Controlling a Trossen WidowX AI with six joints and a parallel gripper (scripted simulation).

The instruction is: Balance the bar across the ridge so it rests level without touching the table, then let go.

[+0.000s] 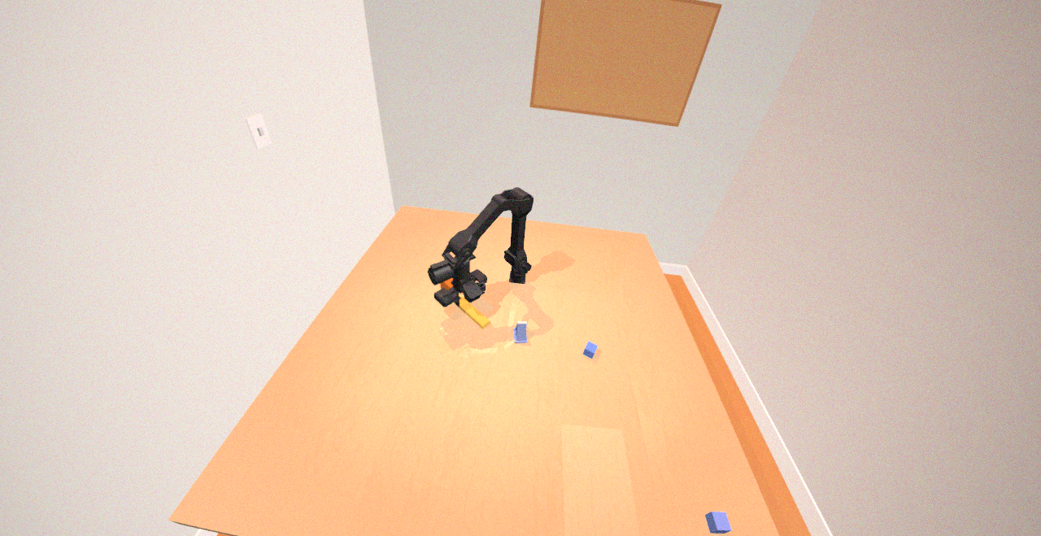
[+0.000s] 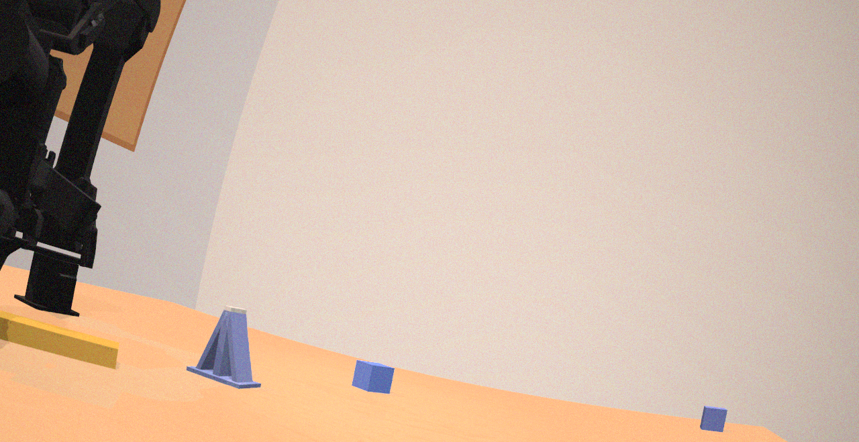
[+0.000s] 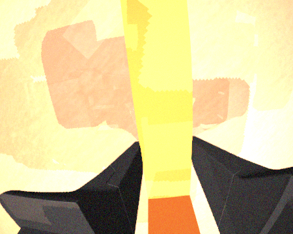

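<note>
Right now the blue ridge is 22 cm to the left of my gripper tip, 10 cm ahead of it and 3 cm above it. Round my gripper tip: blue cube 44 cm to the left, 14 cm ahead, 1 cm above.
</note>
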